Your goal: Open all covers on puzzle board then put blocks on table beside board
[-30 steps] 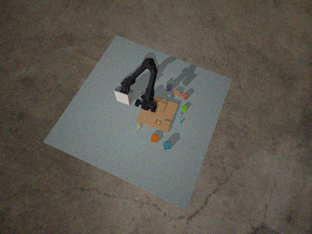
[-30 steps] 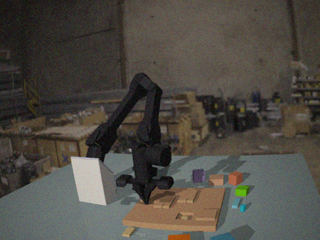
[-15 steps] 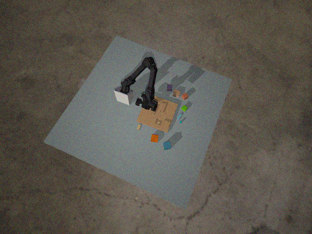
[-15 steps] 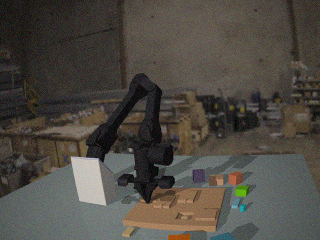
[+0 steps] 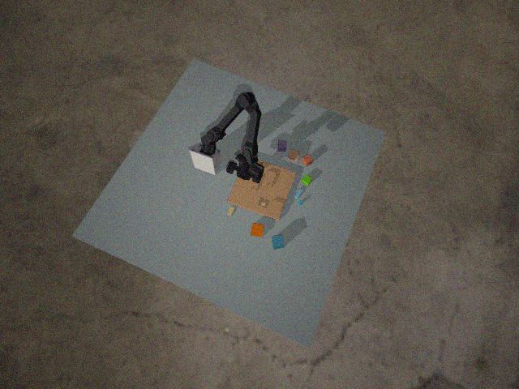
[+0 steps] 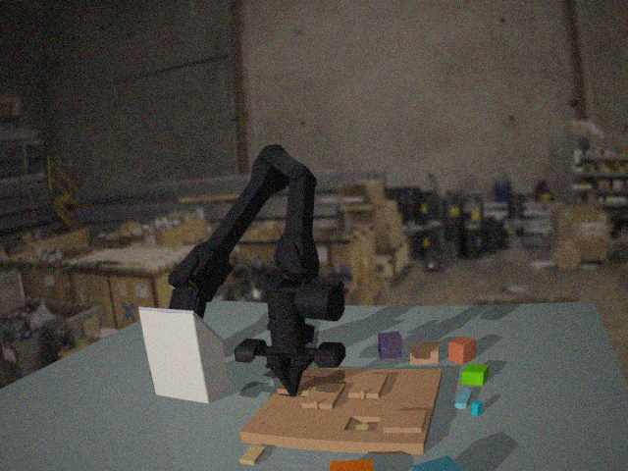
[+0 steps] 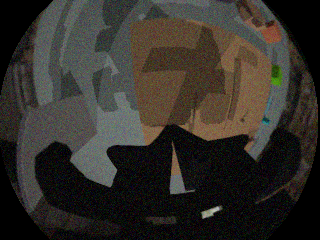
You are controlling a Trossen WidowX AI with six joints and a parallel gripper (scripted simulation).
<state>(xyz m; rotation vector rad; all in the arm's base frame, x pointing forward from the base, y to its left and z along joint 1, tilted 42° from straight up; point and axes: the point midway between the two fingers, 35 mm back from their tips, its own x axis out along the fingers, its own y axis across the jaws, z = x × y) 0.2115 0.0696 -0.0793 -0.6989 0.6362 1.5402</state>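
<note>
Right now my gripper tip is 110 mm short of the tan puzzle board and 20 mm to the left of it. From my gripper tip the other things lie so: orange block 230 mm to the right, 180 mm ahead, 10 mm below; then small tan bar 190 mm to the right, 20 mm below, 10 mm ahead; then purple block 280 mm to the left, 110 mm ahead.
</note>
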